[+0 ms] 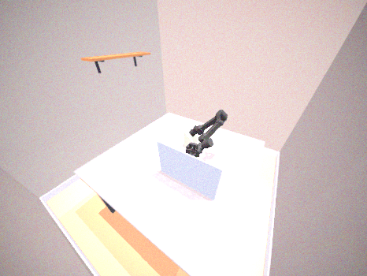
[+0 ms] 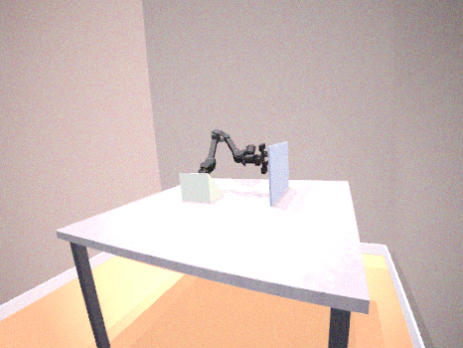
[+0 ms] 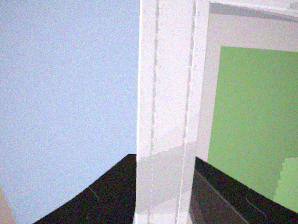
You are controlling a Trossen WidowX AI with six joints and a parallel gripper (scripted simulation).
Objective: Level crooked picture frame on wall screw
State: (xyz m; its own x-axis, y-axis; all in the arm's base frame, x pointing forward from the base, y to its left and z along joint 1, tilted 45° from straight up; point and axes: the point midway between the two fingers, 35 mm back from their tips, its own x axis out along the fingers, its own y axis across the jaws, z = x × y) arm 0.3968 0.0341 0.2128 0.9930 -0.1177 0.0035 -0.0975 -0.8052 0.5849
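My gripper tip is now 5 cm above the picture frame and 1 cm to the right of it. The rest, counted from my gripper tip: light blue wall panel 7 cm below, 1 cm to the right, 1 cm ahead.
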